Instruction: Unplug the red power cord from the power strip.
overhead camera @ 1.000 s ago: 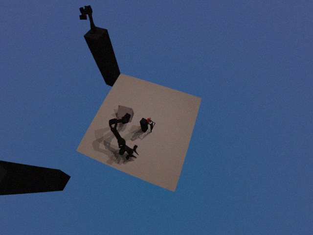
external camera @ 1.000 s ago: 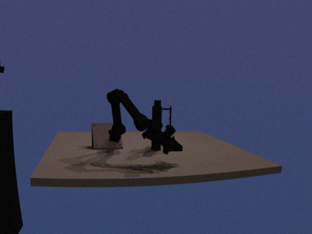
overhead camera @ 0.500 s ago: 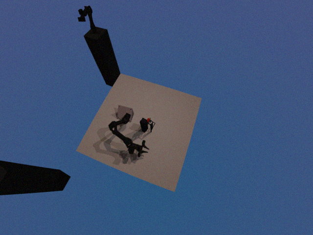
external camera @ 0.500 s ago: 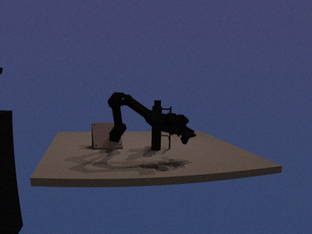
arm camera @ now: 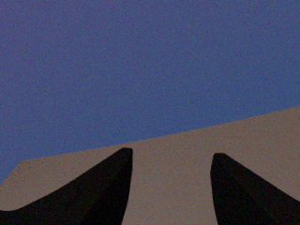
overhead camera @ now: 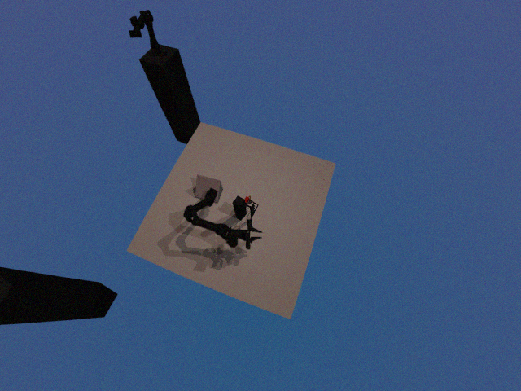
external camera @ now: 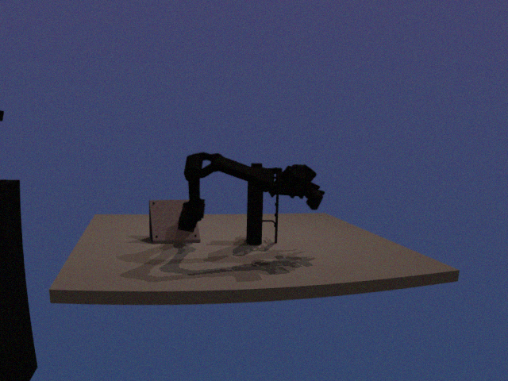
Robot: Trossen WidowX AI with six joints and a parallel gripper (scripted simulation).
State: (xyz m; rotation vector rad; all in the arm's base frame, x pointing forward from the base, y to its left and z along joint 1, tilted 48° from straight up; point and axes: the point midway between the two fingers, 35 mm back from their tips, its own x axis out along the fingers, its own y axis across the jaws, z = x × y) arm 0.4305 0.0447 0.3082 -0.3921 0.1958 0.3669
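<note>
Right now my gripper tip is 220 mm past the red plug, 200 mm to the right of it and 100 mm above it.
</note>
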